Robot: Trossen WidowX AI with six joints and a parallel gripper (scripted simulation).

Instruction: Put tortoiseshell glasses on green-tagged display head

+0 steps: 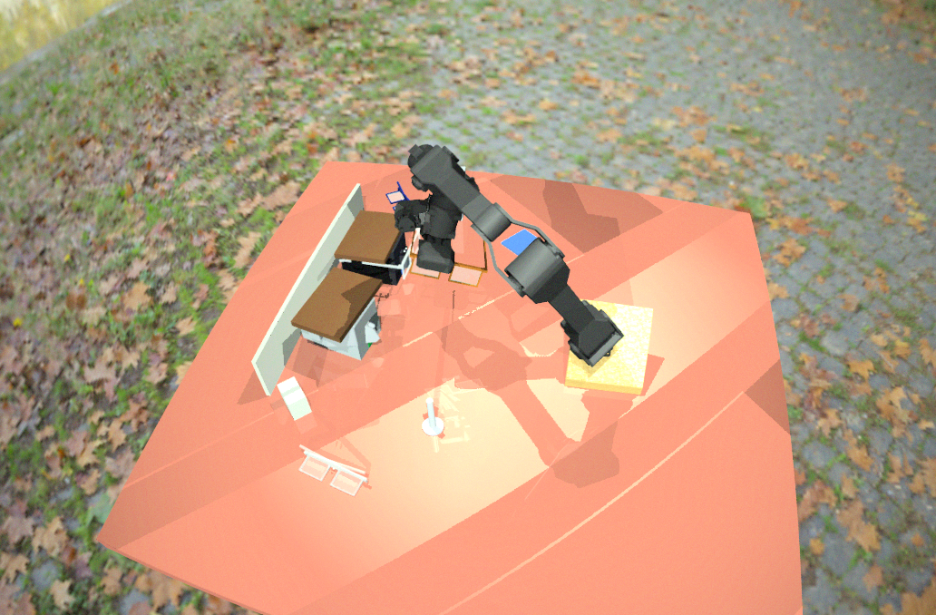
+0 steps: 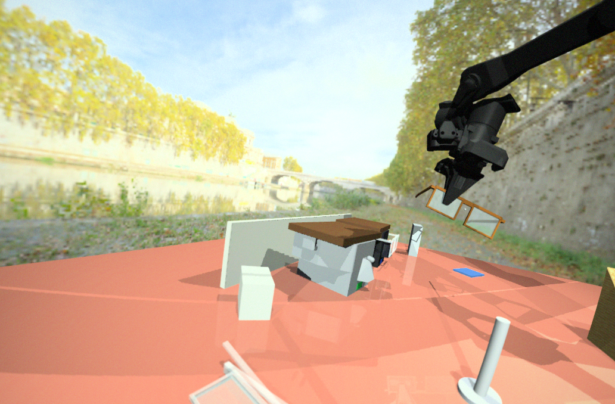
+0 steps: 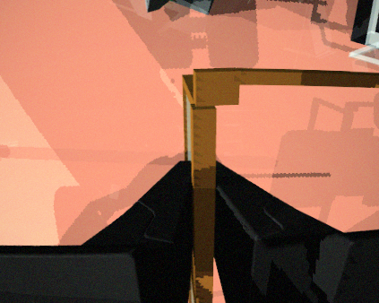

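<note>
My gripper tip is 22 cm to the right of the grey peg stand, 16 cm above it and 5 cm past it. Also, from my gripper tip: black head (18 cm to the right, 15 cm ahead, 13 cm below); white panel (29 cm ahead, 13 cm below, 8 cm to the right); grey display head (16 cm ahead, 13 cm below, 4 cm to the left).
</note>
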